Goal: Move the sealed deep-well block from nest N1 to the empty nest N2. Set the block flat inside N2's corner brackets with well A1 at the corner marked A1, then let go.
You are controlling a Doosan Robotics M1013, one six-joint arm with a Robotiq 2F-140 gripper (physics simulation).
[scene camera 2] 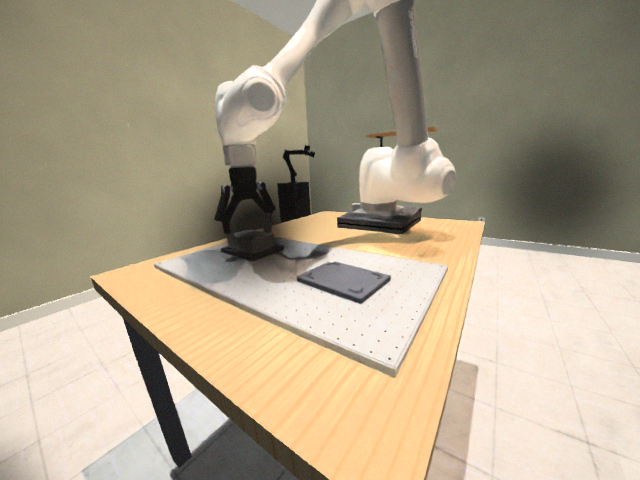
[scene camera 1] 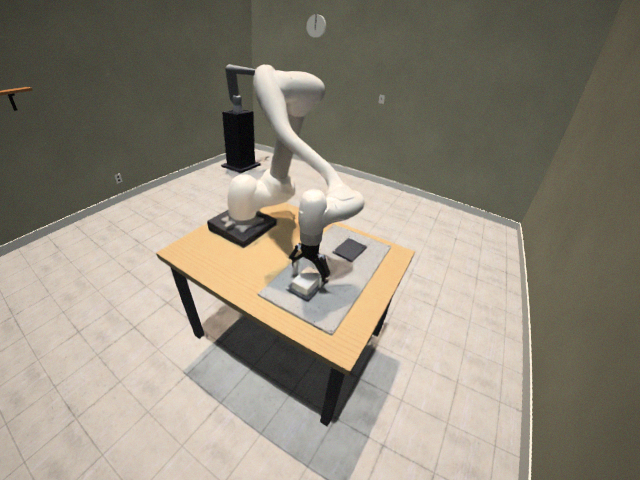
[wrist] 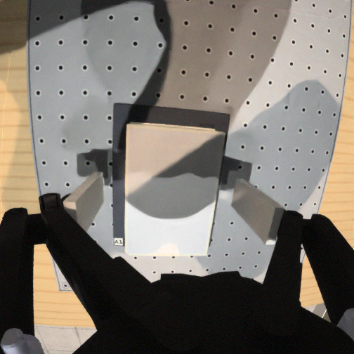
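Pixels of known places: gripper, fingertip midpoint: (scene camera 1: 308, 279); arm's base, origin of the base link: (scene camera 2: 378, 212) (scene camera 1: 242, 221).
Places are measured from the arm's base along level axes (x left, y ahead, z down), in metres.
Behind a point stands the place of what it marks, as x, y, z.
Note:
The pale block (scene camera 1: 305, 283) {-0.199, 0.585, -0.014} (scene camera 2: 252, 242) {-0.099, 0.609, -0.006} (wrist: 172, 190) sits on a dark nest (scene camera 1: 303, 296) {-0.234, 0.601, 0.028} (scene camera 2: 251, 254) {-0.101, 0.616, 0.028} (wrist: 119, 175); no N1 or N2 name is readable on it. In the wrist view an A1 label (wrist: 118, 241) shows at the nest's lower left corner. Whether the block lies fully flat within the brackets cannot be told. A second dark nest (scene camera 1: 350, 249) {0.189, 0.606, 0.028} (scene camera 2: 343, 280) {0.208, 0.621, 0.028} is empty, with raised corner brackets. My gripper (scene camera 1: 310, 277) {-0.157, 0.570, 0.001} (scene camera 2: 249, 235) {-0.157, 0.570, 0.001} (wrist: 170, 189) is open around the block, one finger on each side, with gaps visible in the wrist view.
Both nests stand on a grey perforated board (scene camera 1: 373, 253) {0.251, 0.717, 0.040} (scene camera 2: 330, 320) {0.256, 0.735, 0.040} (wrist: 60, 125) on the wooden table (scene camera 1: 232, 268) {-0.279, 0.206, 0.053} (scene camera 2: 232, 361) {0.190, 0.873, 0.053}. The arm's black base plate (scene camera 1: 242, 235) {-0.096, 0.096, 0.006} (scene camera 2: 379, 223) {0.065, 0.129, 0.018} is on the same table. A black pedestal (scene camera 1: 238, 139) (scene camera 2: 293, 201) with a small arm stands behind.

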